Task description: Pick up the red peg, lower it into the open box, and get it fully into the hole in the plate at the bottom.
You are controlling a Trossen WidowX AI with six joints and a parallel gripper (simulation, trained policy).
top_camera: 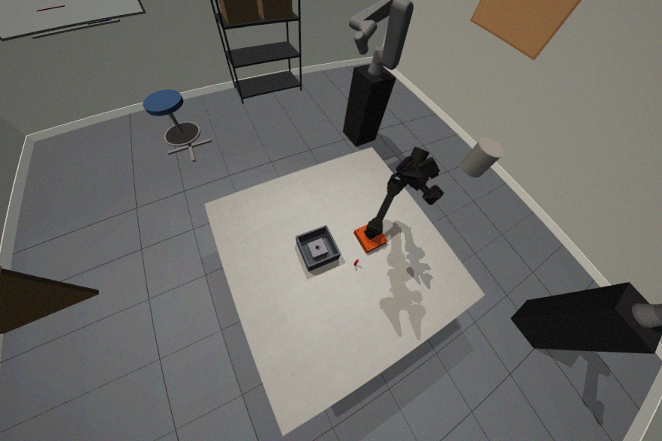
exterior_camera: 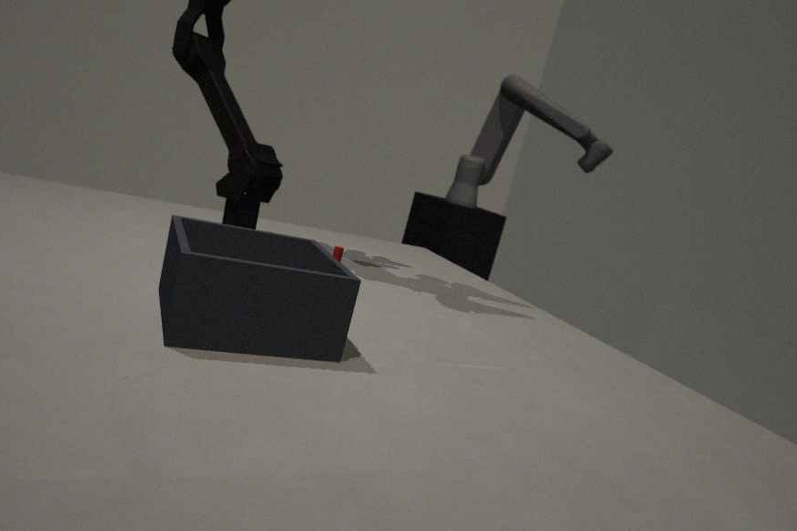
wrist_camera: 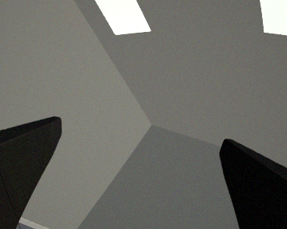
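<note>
My gripper tip is now 670 mm above the red peg, 100 mm short of it and 20 mm to the left of it. Round my gripper tip: dark box: 680 mm below, 260 mm ahead, 200 mm to the right; then light grey plate: 660 mm below, 260 mm ahead, 200 mm to the right.
</note>
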